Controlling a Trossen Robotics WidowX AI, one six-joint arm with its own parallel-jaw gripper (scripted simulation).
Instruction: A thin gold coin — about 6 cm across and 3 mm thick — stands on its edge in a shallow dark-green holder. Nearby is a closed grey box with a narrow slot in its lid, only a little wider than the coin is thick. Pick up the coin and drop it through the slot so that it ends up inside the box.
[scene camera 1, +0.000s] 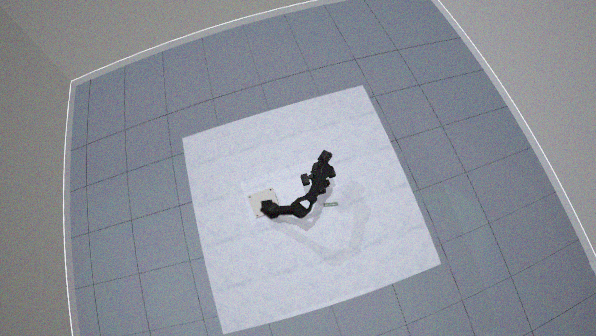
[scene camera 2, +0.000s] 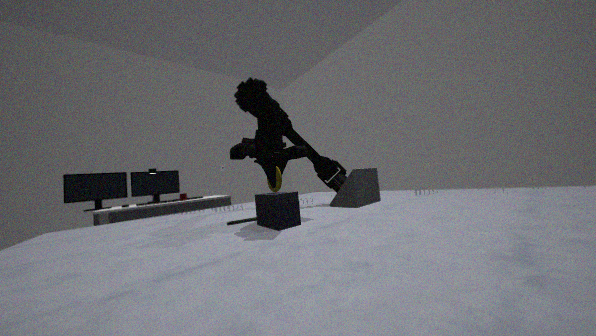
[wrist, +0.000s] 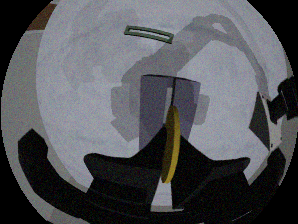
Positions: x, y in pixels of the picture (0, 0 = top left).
Scene:
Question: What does my gripper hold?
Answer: A gold coin.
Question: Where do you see my gripper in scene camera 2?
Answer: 275, 187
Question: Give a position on a gold coin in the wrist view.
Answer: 172, 123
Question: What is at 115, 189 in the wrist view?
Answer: My gripper.

